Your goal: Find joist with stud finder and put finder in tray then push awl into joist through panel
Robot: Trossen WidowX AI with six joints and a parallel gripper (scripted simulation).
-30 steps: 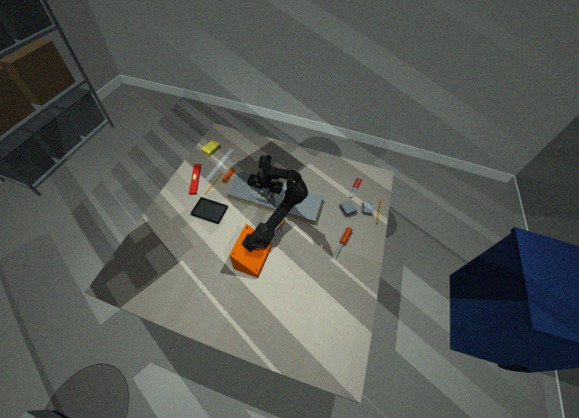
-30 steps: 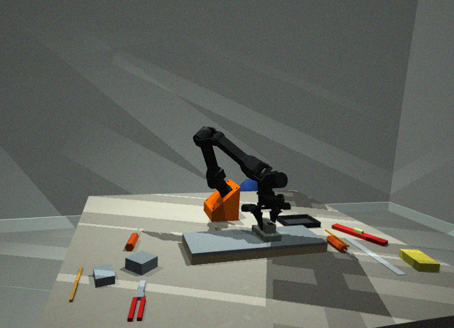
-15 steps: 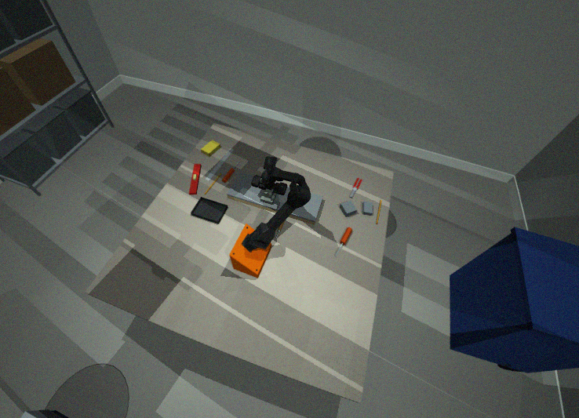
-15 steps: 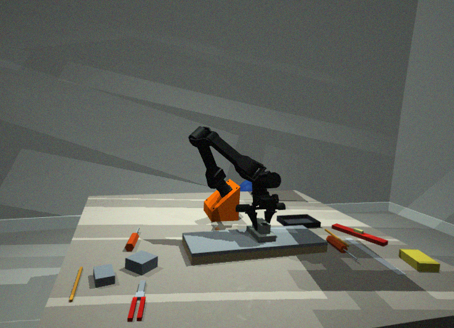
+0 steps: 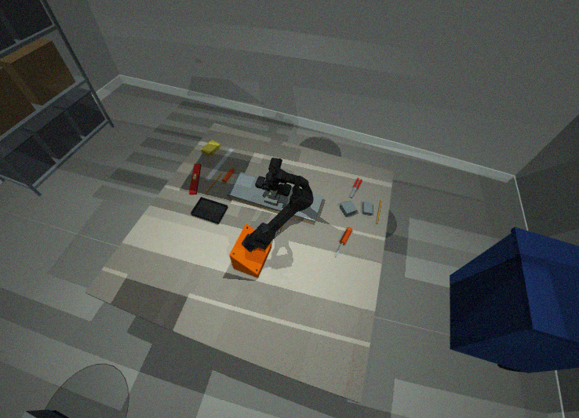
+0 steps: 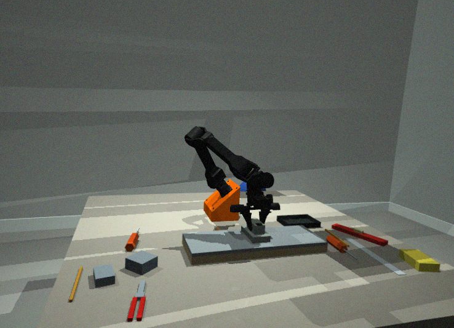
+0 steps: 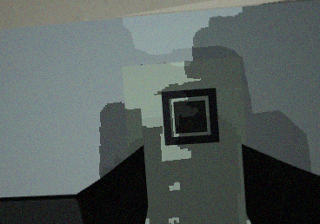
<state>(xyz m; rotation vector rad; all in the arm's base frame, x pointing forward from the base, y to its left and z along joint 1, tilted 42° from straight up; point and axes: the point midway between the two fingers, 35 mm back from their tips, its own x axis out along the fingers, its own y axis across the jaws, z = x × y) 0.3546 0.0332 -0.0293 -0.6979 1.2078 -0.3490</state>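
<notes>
Now: gripper tip 280 mm to the right of the black tray, 240 mm past it and 50 mm above it. Also, from my gripper tip: awl 170 mm behind, 120 mm to the right, 60 mm below; ruler 430 mm to the left, 90 mm ahead, 60 mm below; stud finder 20 mm above, 10 mm ahead.
</notes>
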